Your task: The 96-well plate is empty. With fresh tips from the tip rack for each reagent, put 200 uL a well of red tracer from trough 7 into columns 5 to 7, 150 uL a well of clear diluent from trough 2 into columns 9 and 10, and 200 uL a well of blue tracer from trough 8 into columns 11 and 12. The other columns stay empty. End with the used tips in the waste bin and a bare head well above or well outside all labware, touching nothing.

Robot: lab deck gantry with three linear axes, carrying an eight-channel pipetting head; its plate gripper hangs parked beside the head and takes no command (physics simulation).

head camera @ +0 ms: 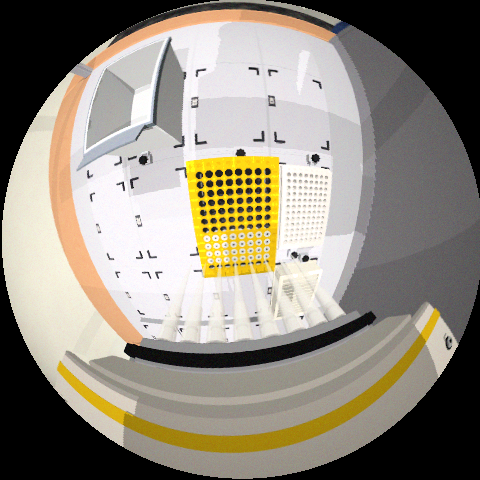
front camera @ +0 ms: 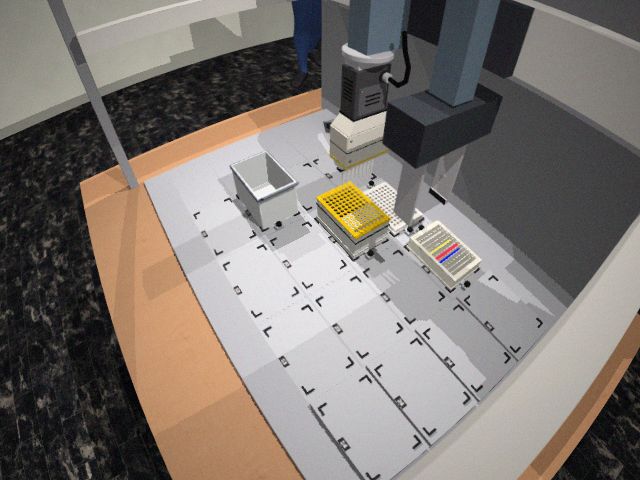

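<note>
The pipetting head (front camera: 357, 135) (head camera: 240, 390) carries a row of long pale tips (front camera: 359, 169) (head camera: 242, 315), hanging near the yellow tip rack (front camera: 373, 228) (head camera: 274, 200). The rack's far columns and nearest column are dark, empty holes; several columns between hold white tips. The white 96-well plate (front camera: 383, 198) (head camera: 306, 205) lies beside it, no colour visible. The trough block (front camera: 436, 268) (head camera: 319, 280) shows yellow, red and blue strips in the front view; tips partly hide it in the head view. The waste bin (front camera: 273, 209) (head camera: 172, 100) stands open. My parked gripper (front camera: 422, 209) is open, paddles apart.
The dark gripper block (front camera: 429, 124) hangs beside the head on a blue-grey column (front camera: 462, 56). Small black knobs (front camera: 279, 224) (head camera: 144, 159) stand at labware edges. A dark grey wall (front camera: 537, 191) (head camera: 420, 200) borders the deck, and an orange ledge (front camera: 129, 258) (head camera: 62, 200) runs opposite.
</note>
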